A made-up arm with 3 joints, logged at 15 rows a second.
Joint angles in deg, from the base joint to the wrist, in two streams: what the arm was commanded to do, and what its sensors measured. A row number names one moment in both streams.
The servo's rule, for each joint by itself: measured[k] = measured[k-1] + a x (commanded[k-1-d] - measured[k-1]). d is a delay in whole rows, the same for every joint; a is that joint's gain. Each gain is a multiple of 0.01, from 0.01 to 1. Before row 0 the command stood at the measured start. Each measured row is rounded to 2 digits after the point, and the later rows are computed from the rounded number. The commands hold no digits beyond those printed.
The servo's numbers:
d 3
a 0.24 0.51 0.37
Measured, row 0: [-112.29, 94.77, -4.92]
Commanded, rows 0 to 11: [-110.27, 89.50, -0.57]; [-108.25, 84.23, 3.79]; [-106.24, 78.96, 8.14]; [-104.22, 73.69, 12.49]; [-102.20, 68.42, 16.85]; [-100.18, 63.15, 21.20]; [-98.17, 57.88, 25.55]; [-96.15, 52.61, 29.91]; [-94.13, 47.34, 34.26]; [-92.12, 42.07, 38.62]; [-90.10, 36.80, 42.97]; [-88.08, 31.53, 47.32]
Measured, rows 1 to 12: [-112.29, 94.77, -4.92]; [-112.29, 94.77, -4.92]; [-112.29, 94.77, -4.92]; [-111.81, 92.08, -3.31]; [-110.96, 88.08, -0.68]; [-109.83, 83.43, 2.58]; [-108.48, 78.46, 6.25]; [-106.97, 73.34, 10.17]; [-105.34, 68.14, 14.25]; [-103.62, 62.91, 18.43]; [-101.83, 57.66, 22.68]; [-99.98, 52.40, 26.96]
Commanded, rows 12 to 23: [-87.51, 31.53, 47.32]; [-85.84, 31.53, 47.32]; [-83.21, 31.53, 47.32]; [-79.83, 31.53, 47.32]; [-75.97, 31.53, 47.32]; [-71.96, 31.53, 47.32]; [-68.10, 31.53, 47.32]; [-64.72, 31.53, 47.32]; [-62.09, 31.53, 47.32]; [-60.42, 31.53, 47.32]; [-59.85, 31.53, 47.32]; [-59.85, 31.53, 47.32]
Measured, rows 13 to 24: [-98.09, 47.13, 31.27]; [-96.17, 41.86, 35.60]; [-94.23, 36.59, 39.94]; [-92.62, 34.01, 42.67]; [-90.99, 32.75, 44.39]; [-89.12, 32.13, 45.47]; [-86.89, 31.82, 46.15]; [-84.27, 31.67, 46.58]; [-81.32, 31.60, 46.85]; [-78.15, 31.56, 47.02]; [-74.93, 31.54, 47.13]; [-71.85, 31.53, 47.20]
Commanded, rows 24 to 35: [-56.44, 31.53, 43.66]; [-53.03, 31.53, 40.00]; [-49.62, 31.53, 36.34]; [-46.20, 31.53, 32.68]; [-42.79, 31.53, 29.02]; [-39.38, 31.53, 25.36]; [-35.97, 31.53, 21.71]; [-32.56, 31.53, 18.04]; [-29.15, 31.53, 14.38]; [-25.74, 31.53, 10.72]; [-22.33, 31.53, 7.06]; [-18.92, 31.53, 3.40]
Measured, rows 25 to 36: [-69.11, 31.53, 47.24]; [-66.89, 31.53, 47.27]; [-65.20, 31.53, 47.29]; [-63.10, 31.53, 45.95]; [-60.68, 31.53, 43.75]; [-58.03, 31.53, 41.01]; [-55.19, 31.53, 37.93]; [-52.21, 31.53, 34.63]; [-49.13, 31.53, 31.20]; [-45.97, 31.53, 27.69]; [-42.75, 31.53, 24.12]; [-39.49, 31.53, 20.52]
